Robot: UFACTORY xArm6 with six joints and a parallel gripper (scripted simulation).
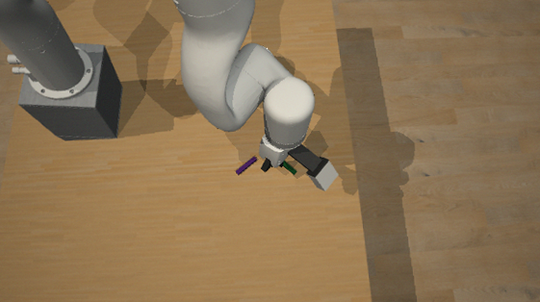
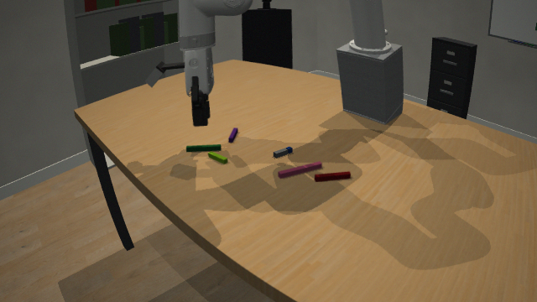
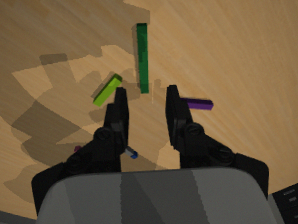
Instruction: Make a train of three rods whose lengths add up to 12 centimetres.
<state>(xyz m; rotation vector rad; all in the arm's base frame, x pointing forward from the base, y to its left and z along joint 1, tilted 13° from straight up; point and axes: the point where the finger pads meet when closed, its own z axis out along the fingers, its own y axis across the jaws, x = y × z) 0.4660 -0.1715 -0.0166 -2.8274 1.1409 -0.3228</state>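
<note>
The green rod lies 80 mm below my hand. Round my hand: purple rod 90 mm behind, 80 mm below; grey rod 140 mm to the left, 90 mm behind, 80 mm below; lime rod 80 mm below, 60 mm to the left, 10 mm ahead.
</note>
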